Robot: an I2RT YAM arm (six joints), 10 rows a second.
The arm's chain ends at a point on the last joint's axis. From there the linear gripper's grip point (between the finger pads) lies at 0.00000 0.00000 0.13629 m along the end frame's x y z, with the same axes.
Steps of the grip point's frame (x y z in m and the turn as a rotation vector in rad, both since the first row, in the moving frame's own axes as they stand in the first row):
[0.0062, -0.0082, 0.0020, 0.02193, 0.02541, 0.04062]
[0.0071, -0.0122, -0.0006, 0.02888, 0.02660, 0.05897]
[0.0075, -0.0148, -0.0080, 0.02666, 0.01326, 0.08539]
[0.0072, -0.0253, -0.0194, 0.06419, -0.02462, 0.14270]
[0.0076, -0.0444, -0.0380, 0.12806, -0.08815, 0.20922]
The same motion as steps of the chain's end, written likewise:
[0.0027, -0.0053, 0.0021, 0.02193, 0.02541, 0.04062]
[0.0034, -0.0084, -0.0005, 0.02888, 0.02660, 0.05897]
[0.0055, -0.0112, -0.0079, 0.02666, 0.01326, 0.08539]
[0.0099, -0.0163, -0.0191, 0.06419, -0.02462, 0.14270]
[0.0177, -0.0259, -0.0364, 0.12806, -0.08815, 0.20922]

